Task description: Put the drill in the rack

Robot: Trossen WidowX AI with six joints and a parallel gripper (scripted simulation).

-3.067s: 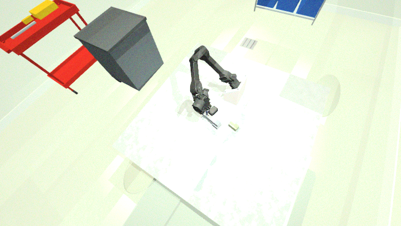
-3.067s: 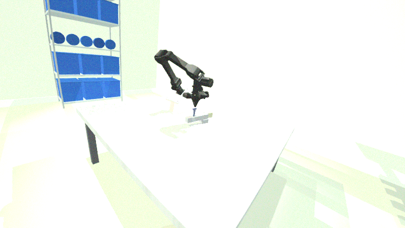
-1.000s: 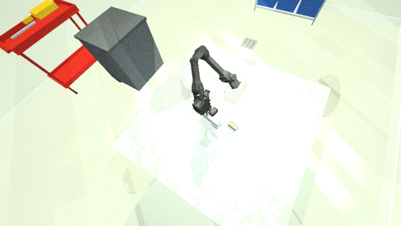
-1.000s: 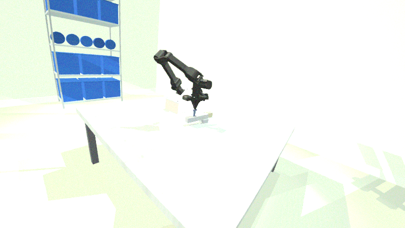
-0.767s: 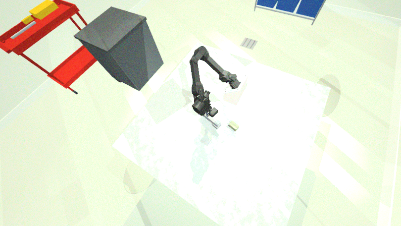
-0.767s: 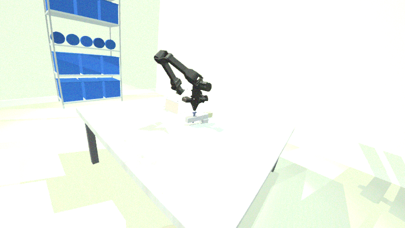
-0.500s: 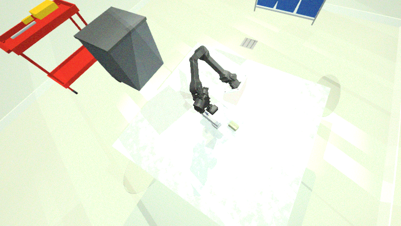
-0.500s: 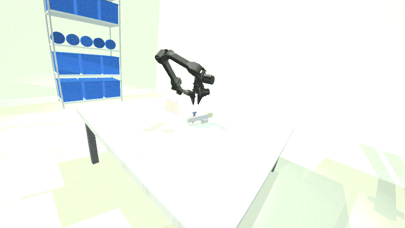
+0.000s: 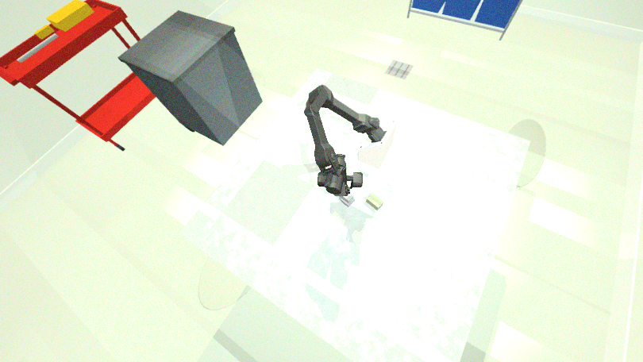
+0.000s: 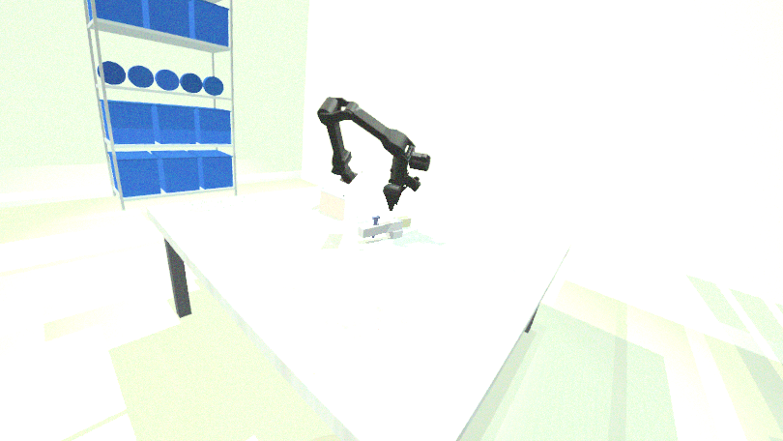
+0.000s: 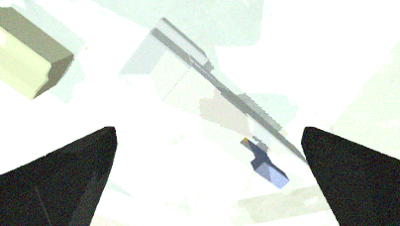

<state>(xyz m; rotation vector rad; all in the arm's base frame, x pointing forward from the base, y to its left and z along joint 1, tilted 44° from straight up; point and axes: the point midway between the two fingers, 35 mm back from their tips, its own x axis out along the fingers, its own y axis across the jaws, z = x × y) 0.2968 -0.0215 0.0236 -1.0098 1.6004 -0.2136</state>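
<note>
Right now the drill is 8 cm below my gripper tip, 1 cm to the right of it and 1 cm behind it. Also, from my gripper tip: small blue key 6 cm to the right, 6 cm below, 2 cm behind; then pale holder block 9 cm below, 3 cm to the right, 2 cm behind; then olive block 15 cm to the left, 10 cm below, 6 cm behind.
</note>
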